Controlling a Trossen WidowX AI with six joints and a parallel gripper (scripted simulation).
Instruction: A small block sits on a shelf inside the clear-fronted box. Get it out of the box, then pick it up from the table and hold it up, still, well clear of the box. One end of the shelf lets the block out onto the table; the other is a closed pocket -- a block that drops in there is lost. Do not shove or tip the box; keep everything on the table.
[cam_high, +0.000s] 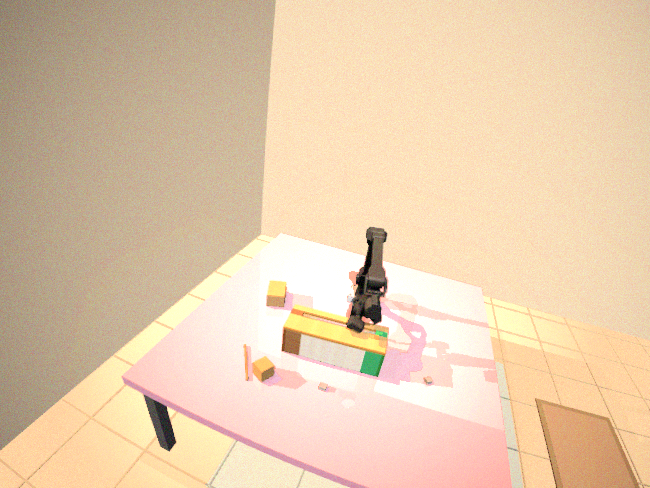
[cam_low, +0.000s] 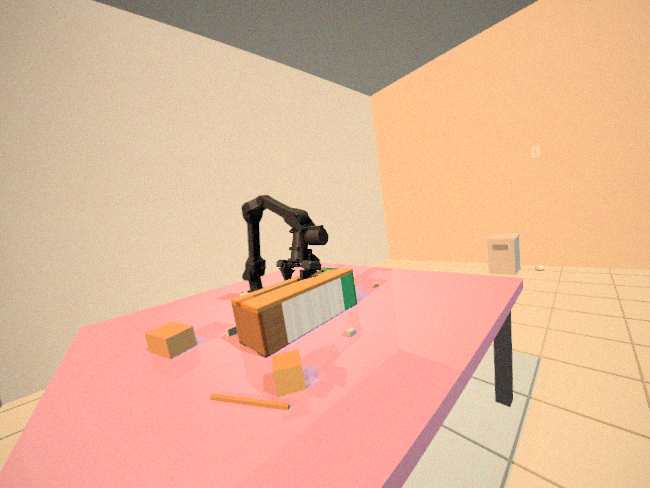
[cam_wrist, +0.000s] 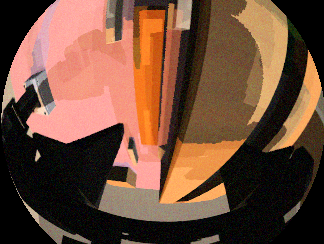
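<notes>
Now: the box 3 cm ahead of my gripper tip, 3 cm to the right of it and 3 cm below it. From my gripper tip the other things lie so: thin orange stick (25 cm ahead, 33 cm to the right, 8 cm below).
</notes>
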